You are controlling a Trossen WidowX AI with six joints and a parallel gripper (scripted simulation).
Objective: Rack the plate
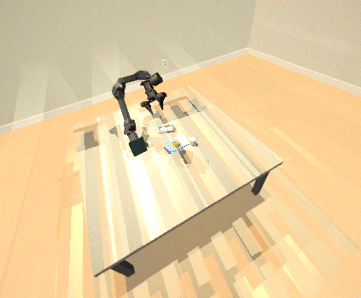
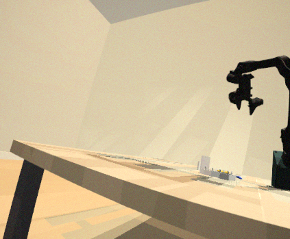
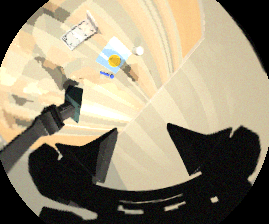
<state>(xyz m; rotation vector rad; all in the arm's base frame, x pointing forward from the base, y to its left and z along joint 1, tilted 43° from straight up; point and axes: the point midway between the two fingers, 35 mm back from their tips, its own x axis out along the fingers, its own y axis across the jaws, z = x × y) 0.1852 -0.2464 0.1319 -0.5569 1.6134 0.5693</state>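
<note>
My gripper tip is now 80 mm short of the yellow plate, 20 mm to the left of it and 340 mm above it. From my gripper tip the other things lie so: blue pen-like object 30 mm to the right, 350 mm below; then light blue mat 100 mm ahead, 10 mm to the right, 350 mm below; then grey dish rack 110 mm ahead, 180 mm to the left, 330 mm below.
</note>
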